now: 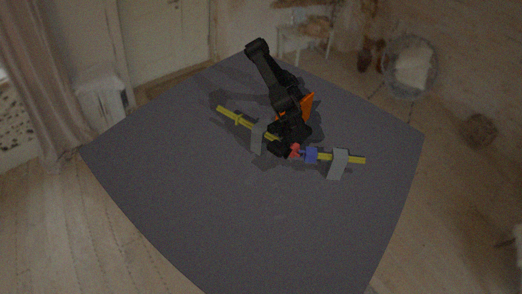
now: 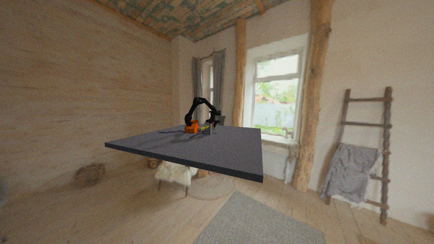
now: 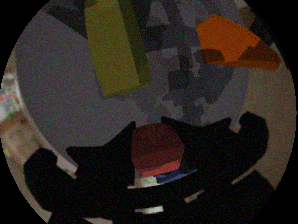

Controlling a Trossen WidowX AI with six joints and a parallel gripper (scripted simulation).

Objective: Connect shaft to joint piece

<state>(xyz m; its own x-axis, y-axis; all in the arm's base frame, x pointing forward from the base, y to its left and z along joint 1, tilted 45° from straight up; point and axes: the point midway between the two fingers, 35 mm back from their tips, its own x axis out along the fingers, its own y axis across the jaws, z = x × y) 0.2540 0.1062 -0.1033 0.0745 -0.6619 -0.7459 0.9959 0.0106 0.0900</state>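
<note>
The red joint piece is 40 mm above my gripper tip and 10 mm to the left of it.
</note>
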